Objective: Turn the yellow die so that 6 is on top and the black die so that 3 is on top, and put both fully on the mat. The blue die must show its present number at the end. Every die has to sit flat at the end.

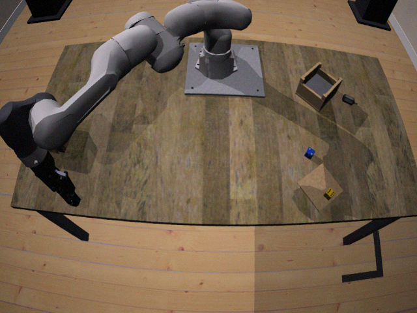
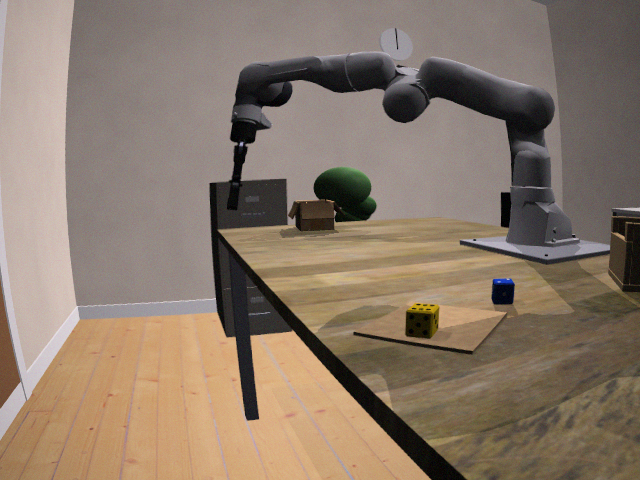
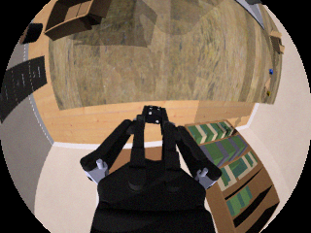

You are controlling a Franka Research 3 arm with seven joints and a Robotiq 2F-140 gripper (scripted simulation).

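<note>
Right now my hand is 2 cm above the black die. From my hand the other things lie so: cardboard box 28 cm behind, 21 cm to the right, 8 cm below; tan mat 87 cm to the left, 15 cm behind, 12 cm below; blue die 83 cm to the left, 28 cm behind, 11 cm below.
</note>
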